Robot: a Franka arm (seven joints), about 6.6 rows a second.
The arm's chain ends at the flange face. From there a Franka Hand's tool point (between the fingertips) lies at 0.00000 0.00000 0.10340 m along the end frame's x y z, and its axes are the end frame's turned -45 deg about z.
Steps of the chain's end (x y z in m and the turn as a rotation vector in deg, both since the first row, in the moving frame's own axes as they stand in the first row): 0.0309, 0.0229, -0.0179, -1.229, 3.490, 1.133; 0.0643, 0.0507, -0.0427, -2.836, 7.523, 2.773; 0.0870, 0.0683, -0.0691, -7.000, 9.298, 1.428; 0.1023, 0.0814, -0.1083, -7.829, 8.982, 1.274; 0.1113, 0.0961, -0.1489, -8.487, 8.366, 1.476; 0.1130, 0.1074, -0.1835, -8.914, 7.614, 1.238
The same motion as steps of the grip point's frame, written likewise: 0.0085, 0.0441, -0.0181, -3.337, 1.599, 1.133; 0.0153, 0.0946, -0.0437, -7.325, 3.314, 2.773; 0.0159, 0.1305, -0.0712, -11.524, 1.625, 1.428; 0.0160, 0.1512, -0.1105, -11.887, 0.815, 1.274; 0.0103, 0.1680, -0.1511, -11.917, -0.086, 1.476; 0.0021, 0.1768, -0.1857, -11.687, -0.919, 1.238
